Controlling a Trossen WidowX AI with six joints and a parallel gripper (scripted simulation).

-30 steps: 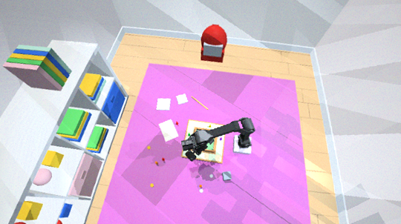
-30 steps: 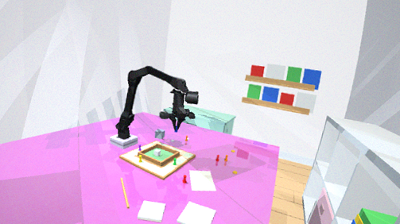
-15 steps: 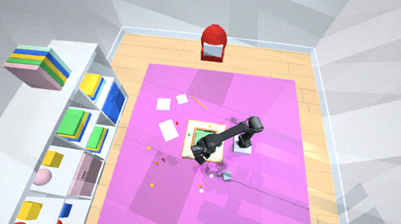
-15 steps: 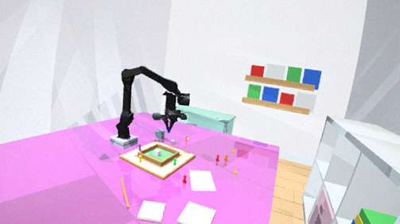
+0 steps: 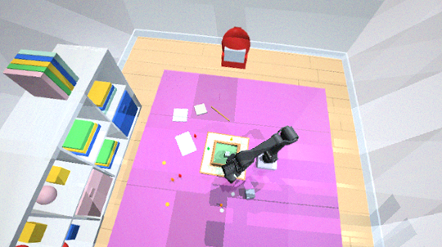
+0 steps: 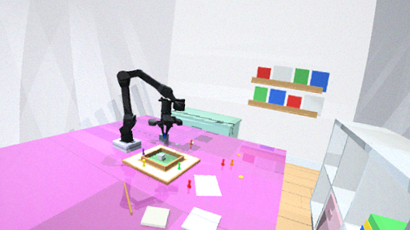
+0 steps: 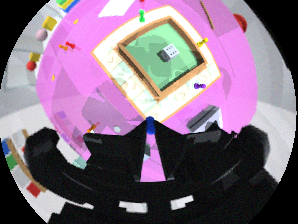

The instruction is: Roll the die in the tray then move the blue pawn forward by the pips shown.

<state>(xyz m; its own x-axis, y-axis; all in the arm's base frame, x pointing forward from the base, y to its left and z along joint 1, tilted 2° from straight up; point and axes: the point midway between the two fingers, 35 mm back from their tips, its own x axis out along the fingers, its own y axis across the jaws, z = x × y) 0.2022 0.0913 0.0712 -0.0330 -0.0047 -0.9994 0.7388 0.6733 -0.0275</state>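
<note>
Now: gripper tip 14 cm to the left of the purple pawn, 6 cm above it and 5 cm past it. Round my gripper tip: yellow pawn (23 cm to the right, 6 cm below, 2 cm ahead); then blue pawn (1 cm above); then white die (13 cm to the right, 6 cm below, 6 cm ahead).
</note>
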